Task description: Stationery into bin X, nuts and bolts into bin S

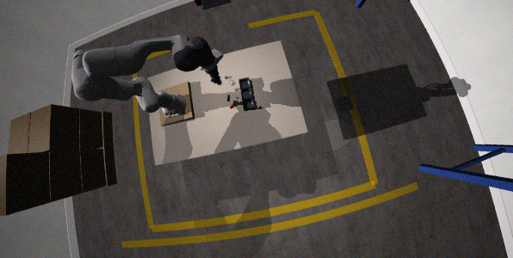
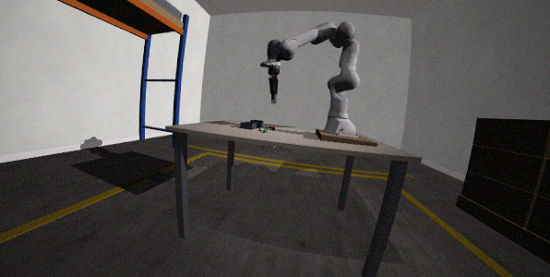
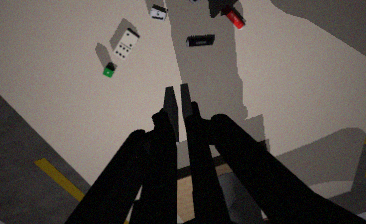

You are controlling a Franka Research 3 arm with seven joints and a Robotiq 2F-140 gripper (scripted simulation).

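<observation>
My hand is 19 cm above the bin, 14 cm short of it and 9 cm to the left of it. Round my hand: black cylinder 21 cm below, 6 cm to the right, 1 cm behind; then grey nut 21 cm below, 8 cm to the right, 6 cm ahead; then white domino 21 cm below, 6 cm to the left, 5 cm ahead.
</observation>
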